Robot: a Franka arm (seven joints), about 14 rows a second.
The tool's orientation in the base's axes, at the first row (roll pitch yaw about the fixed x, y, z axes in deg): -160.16 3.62 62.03
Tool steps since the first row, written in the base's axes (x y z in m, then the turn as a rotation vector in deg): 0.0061 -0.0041 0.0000 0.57 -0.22 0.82; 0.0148 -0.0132 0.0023 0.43 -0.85 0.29; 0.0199 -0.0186 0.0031 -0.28 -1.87 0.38; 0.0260 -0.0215 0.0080 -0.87 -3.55 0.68
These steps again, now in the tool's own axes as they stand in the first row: -0.0008 0.0069 -0.0024 0.02 0.29 -0.98; -0.0049 0.0174 -0.0084 -0.57 0.65 -0.50; -0.0073 0.0238 -0.0114 -1.80 0.50 -0.46; -0.0073 0.0285 -0.0183 -3.58 0.69 -0.73
